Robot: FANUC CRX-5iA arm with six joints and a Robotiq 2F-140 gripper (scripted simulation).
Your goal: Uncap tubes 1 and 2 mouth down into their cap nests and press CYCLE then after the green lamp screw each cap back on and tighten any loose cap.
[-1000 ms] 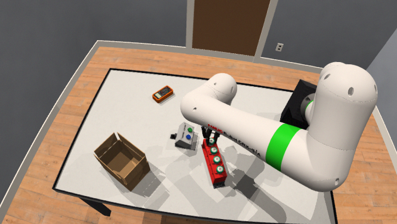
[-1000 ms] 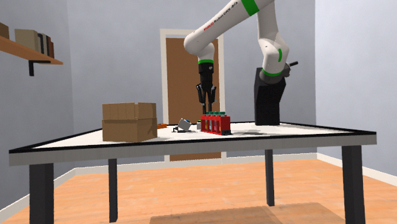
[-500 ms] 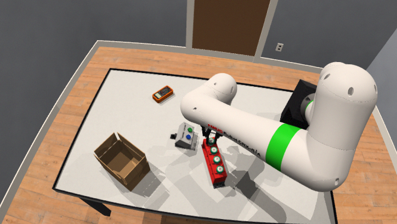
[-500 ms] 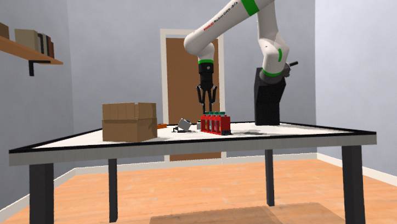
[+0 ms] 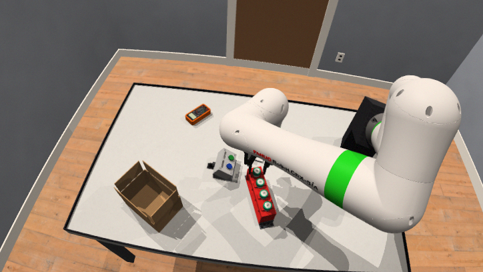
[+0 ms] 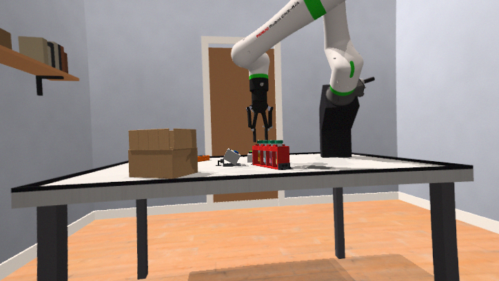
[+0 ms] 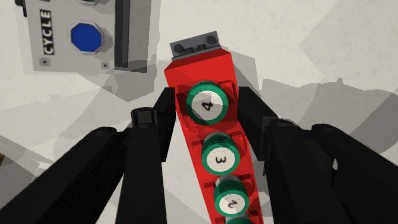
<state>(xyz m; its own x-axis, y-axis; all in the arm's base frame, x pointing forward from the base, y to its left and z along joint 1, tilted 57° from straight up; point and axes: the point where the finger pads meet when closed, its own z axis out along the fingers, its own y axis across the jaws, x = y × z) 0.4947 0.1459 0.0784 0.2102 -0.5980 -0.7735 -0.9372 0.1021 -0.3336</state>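
Now: hand 30 mm above the cap 4. The rest, counted from my hand: blue key (120 mm ahead, 80 mm below, 20 mm to the right); cap 2 (90 mm to the left, 50 mm behind, 30 mm below); cap 3 (50 mm to the left, 30 mm below, 20 mm behind).
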